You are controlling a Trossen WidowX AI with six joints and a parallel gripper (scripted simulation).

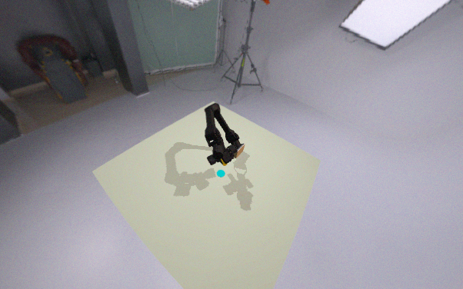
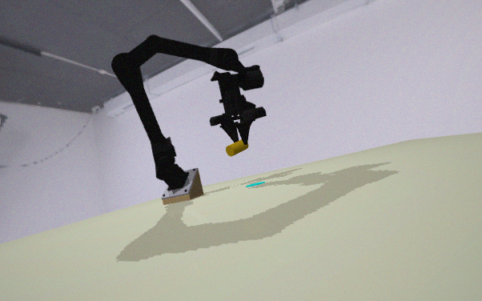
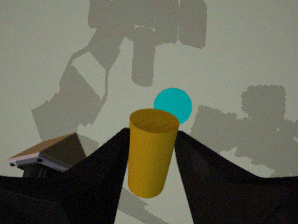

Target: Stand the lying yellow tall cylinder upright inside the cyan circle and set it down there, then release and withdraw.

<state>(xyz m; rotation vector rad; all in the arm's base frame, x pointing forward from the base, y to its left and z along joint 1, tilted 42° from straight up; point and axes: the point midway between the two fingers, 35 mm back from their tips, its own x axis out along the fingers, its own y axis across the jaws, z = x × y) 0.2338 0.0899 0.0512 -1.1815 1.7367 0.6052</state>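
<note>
My gripper tip is now 2 cm short of the cyan circle, 1 cm to the left of it and 13 cm above it. Also, from my gripper tip: yellow cylinder (1 cm behind, 2 cm to the right, 1 cm below).
</note>
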